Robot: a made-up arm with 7 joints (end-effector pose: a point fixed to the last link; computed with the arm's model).
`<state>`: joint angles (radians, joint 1 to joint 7).
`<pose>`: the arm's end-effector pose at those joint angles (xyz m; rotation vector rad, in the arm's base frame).
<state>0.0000 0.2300 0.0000 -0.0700 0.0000 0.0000 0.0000</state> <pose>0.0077 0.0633 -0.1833 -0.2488 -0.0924 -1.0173</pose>
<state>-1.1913 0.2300 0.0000 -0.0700 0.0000 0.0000 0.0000</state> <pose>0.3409 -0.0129 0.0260 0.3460 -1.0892 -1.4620</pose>
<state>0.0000 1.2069 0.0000 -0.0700 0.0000 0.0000 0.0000</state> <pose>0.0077 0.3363 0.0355 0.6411 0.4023 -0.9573</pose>
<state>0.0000 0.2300 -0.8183 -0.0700 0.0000 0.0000 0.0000</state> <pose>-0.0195 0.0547 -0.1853 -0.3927 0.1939 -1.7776</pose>
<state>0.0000 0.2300 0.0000 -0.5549 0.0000 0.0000 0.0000</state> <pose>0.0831 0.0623 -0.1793 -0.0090 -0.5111 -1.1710</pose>
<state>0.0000 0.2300 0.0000 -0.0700 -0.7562 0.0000 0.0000</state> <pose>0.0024 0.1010 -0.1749 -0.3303 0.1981 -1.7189</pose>
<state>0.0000 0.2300 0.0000 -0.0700 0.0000 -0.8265 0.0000</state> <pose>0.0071 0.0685 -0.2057 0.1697 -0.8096 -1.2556</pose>
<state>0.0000 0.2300 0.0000 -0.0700 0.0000 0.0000 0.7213</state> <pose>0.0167 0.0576 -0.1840 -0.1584 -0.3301 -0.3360</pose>
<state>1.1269 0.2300 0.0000 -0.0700 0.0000 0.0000 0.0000</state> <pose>-0.3135 -0.0071 0.0101 -0.7098 0.7924 -0.4074</pose>
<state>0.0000 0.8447 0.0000 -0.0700 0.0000 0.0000 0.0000</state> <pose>0.0077 0.2618 -0.0763 0.3116 0.2200 -0.9993</pose>
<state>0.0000 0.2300 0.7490 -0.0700 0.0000 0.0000 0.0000</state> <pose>0.0198 0.0861 -0.1780 -0.1096 -0.3137 -0.3101</pose>
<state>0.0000 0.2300 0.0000 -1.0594 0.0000 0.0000 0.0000</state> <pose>0.1500 0.0530 -0.1393 0.2577 -0.9529 -1.2886</pose>
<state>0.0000 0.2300 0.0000 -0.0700 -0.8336 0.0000 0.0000</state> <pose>0.0036 0.1048 -0.1739 -0.3378 0.2305 -1.7898</pose>
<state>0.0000 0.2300 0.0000 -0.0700 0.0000 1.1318 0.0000</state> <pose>0.0337 0.0595 -0.1673 -0.7438 0.8537 -0.5170</pose>
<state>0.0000 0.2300 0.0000 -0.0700 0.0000 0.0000 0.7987</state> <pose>0.0178 0.0574 -0.1840 -0.1480 -0.3535 -0.2623</pose>
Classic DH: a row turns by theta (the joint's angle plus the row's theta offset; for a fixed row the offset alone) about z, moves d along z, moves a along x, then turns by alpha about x. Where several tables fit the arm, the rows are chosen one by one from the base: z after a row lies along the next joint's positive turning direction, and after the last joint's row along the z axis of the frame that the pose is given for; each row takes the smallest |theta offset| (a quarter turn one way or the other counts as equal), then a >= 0, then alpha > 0; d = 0 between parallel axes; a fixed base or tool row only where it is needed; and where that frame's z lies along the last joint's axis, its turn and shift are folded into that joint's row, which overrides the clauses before.
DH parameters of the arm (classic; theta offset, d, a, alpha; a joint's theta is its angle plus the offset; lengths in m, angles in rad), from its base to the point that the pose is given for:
base (fixed): 0 0.1737 0.01 -1.2217
joint 1: -1.5708 -0.0025 0.0108 -1.5708
joint 2: 1.2217 -0.026 -0.011 1.5708
joint 3: 1.5708 -0.218 0.053 -1.5708
joint 4: 0 -0.001 0.006 1.5708
joint 5: 0 -0.166 -0.021 -1.5708
joint 6: 0 -0.017 -0.013 1.5708
joint 7: -0.2148 0.0351 -0.0098 -0.493
tool (fixed): -0.7957 -0.024 0 0

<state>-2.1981 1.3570 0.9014 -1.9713 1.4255 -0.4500 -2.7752</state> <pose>-0.1014 0.1670 0.3066 1.8108 -0.6396 1.8782</pose>
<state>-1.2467 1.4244 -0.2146 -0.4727 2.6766 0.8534 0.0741</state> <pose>0.1941 0.2350 0.3349 -0.9326 -2.4162 -0.1443</pose>
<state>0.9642 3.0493 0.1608 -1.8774 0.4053 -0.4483 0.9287</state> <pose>0.2644 0.0909 0.1506 -0.6396 0.0337 -2.5818</pose>
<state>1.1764 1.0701 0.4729 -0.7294 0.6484 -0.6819 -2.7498</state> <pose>-0.1444 0.3169 0.0890 -0.1102 -2.2530 1.7489</pose>
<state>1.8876 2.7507 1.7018 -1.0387 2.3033 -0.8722 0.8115</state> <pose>0.3649 0.0173 0.1071 -0.3092 -2.4628 0.0655</pose>
